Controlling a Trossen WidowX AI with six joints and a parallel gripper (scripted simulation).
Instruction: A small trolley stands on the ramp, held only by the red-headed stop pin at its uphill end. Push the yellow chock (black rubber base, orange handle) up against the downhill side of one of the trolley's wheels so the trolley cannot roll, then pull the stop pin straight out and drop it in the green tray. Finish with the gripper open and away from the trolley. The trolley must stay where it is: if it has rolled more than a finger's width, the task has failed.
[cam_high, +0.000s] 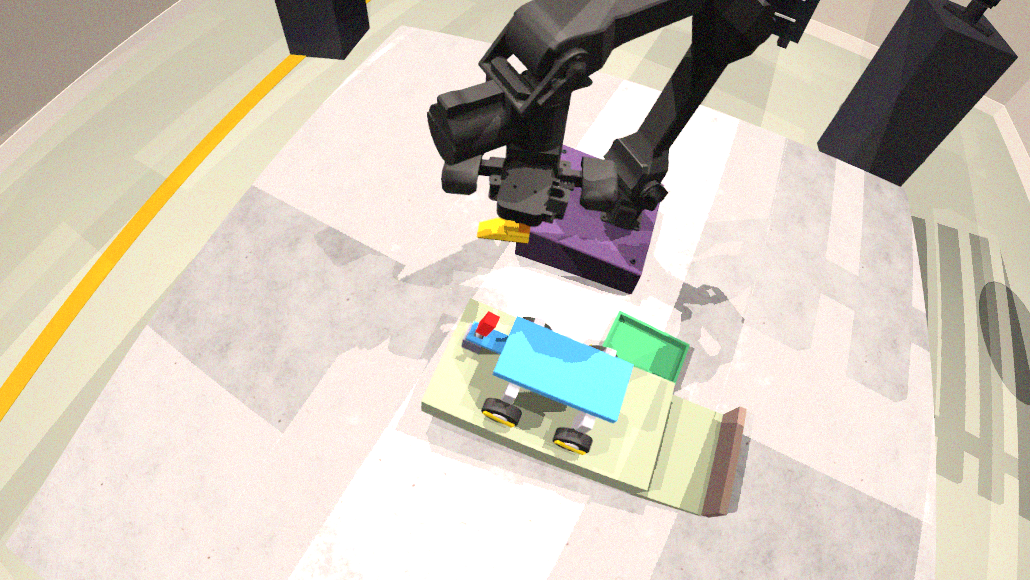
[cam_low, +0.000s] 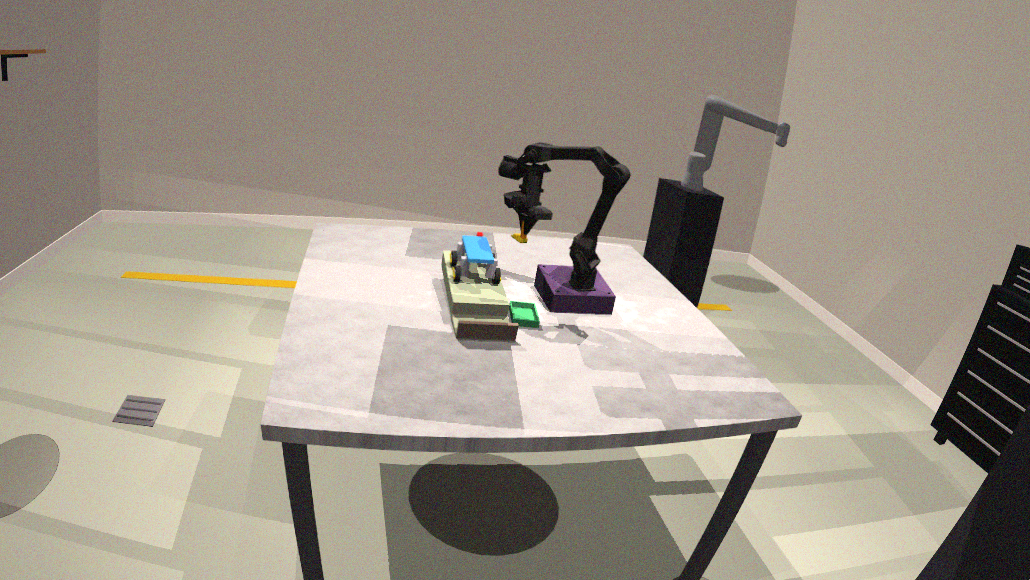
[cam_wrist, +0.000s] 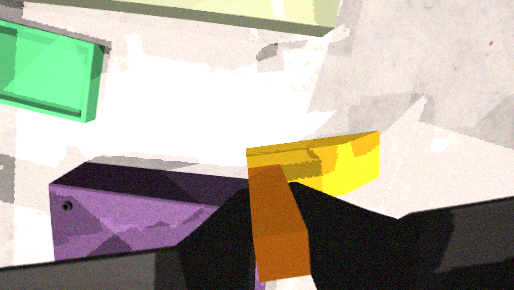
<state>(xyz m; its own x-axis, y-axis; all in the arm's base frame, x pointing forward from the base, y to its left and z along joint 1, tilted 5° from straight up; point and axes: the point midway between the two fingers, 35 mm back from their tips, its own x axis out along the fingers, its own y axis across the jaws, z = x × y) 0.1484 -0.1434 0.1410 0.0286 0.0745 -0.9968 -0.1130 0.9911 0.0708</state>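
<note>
Now: gripper tip 130 mm short of the red-headed stop pin, 20 mm to the left of it and 40 mm above it. Round my gripper tip: blue trolley: 170 mm ahead, 70 mm to the left, 60 mm below; then pale green ramp: 170 mm ahead, 80 mm to the left, 130 mm below; then yellow chock: 20 mm to the right, 10 mm below.
</note>
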